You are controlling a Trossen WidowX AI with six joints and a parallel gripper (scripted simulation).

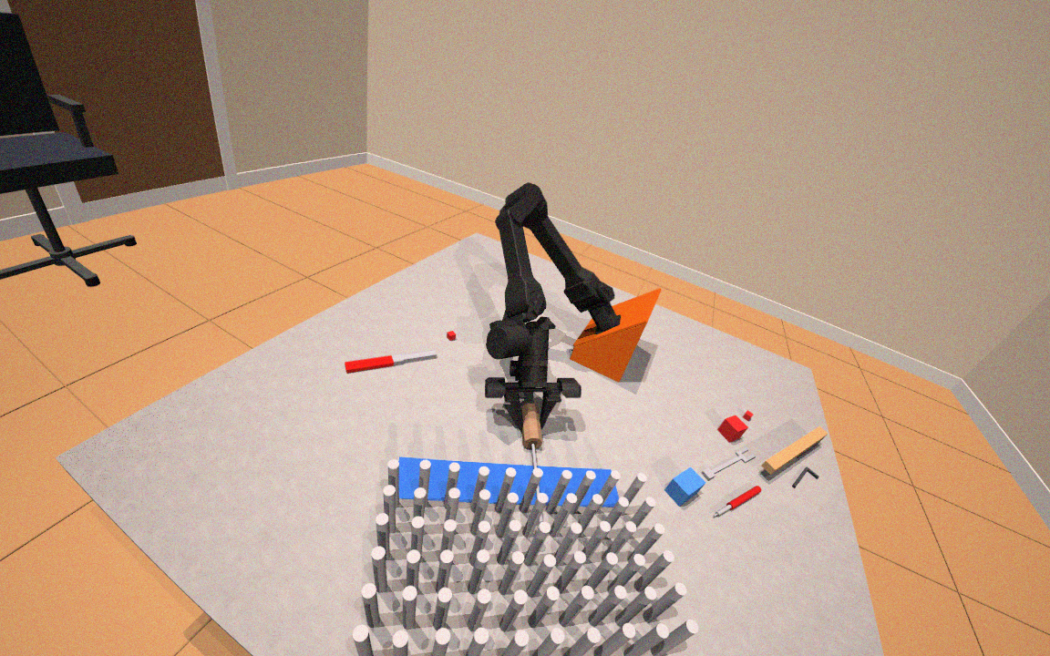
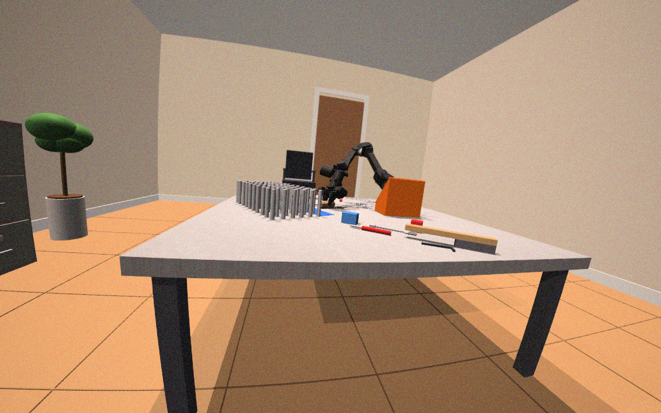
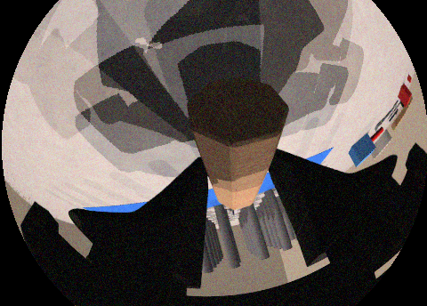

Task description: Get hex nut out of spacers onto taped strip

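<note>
My gripper tip is 9 cm short of the hook tool and 4 cm to the right of it. The rest, counted from my gripper tip: blue cube (32 cm to the left, 1 cm above); then red screwdriver (42 cm to the left, 1 cm below); then blue taped strip (13 cm ahead, 1 cm below).
</note>
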